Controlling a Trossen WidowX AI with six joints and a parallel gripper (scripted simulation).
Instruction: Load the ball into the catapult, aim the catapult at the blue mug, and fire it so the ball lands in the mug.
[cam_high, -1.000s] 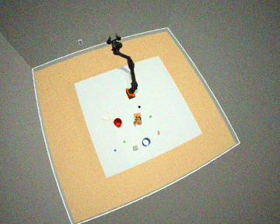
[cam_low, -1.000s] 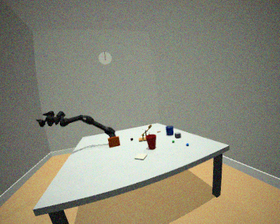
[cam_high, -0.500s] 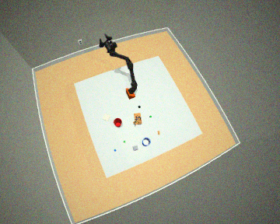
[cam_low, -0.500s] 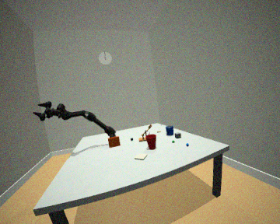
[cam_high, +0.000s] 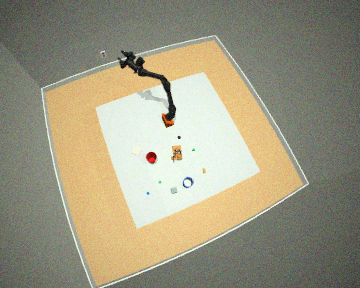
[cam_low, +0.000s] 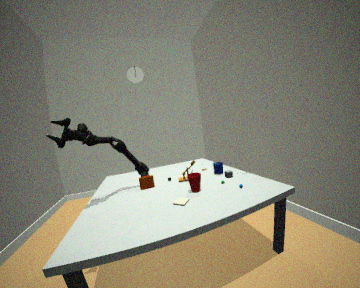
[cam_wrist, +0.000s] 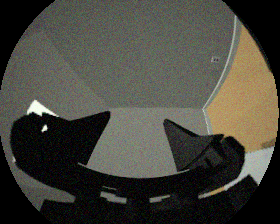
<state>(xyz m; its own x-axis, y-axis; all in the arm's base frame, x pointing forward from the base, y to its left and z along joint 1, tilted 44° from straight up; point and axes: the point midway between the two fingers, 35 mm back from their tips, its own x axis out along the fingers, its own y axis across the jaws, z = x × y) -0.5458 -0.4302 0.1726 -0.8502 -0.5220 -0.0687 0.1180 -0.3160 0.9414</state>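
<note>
Now: gripper tip 900 mm short of the wooden catapult, 100 mm to the right of it and 480 mm above it. Also, from my gripper tip: red cup: 830 mm ahead, 110 mm to the right, 520 mm below; then cream flat square: 680 mm ahead, 200 mm to the right, 550 mm below; then dark ball: 750 mm ahead, 220 mm to the left, 530 mm below.
</note>
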